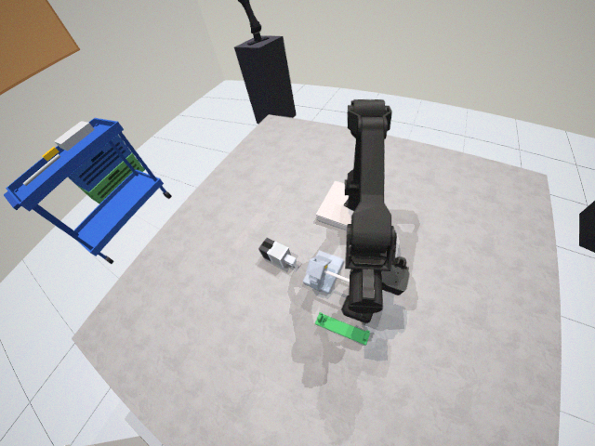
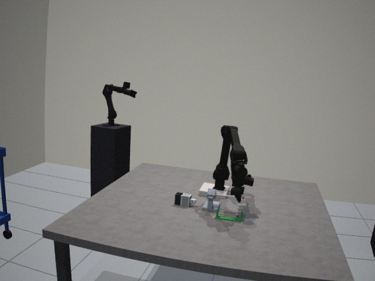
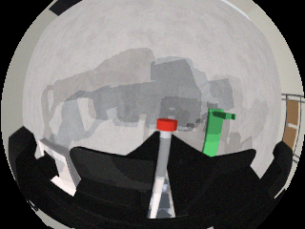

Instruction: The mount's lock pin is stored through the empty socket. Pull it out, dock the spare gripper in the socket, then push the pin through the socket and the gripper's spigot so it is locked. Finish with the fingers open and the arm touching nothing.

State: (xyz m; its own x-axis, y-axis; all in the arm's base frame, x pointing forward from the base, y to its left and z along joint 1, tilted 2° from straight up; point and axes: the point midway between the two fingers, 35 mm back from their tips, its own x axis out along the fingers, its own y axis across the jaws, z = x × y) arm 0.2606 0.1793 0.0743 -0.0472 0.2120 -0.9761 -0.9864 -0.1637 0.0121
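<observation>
Now: gripper tip 100 mm short of the green cradle, 40 mm above it and 20 mm to the left of it. Also, from my gripper tip: mount 150 mm to the right, 20 mm ahead, 10 mm below; spare gripper 290 mm to the right, 30 mm below, 30 mm ahead.
</observation>
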